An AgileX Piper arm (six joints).
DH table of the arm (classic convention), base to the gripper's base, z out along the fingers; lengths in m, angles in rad. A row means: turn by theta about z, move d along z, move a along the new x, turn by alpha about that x. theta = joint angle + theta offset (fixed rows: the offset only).
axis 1: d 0.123, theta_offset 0, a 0, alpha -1.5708
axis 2: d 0, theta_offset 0.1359, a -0.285, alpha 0
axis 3: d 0, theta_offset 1.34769, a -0.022, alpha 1.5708
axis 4: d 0.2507, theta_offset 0, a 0, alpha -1.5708
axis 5: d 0, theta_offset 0, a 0, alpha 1.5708
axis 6: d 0.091, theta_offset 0, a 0, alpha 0
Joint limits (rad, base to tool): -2.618..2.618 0..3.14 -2.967..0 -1.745..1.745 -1.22..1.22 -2.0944..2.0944
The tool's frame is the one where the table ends.
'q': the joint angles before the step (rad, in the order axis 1, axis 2, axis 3, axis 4, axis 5, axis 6). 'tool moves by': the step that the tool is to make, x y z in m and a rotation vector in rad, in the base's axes. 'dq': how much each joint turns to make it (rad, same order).
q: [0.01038, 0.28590, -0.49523, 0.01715, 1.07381, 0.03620]
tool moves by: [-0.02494, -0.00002, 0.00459, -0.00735, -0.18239, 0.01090]
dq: [-0.00008, -0.17213, 0.00244, 0.00314, -0.01236, -0.01580]
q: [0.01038, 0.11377, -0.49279, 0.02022, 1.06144, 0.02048]
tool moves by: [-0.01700, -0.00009, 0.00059, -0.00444, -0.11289, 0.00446]
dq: [0.00000, -0.11193, 0.00001, 0.00110, -0.00078, -0.00765]
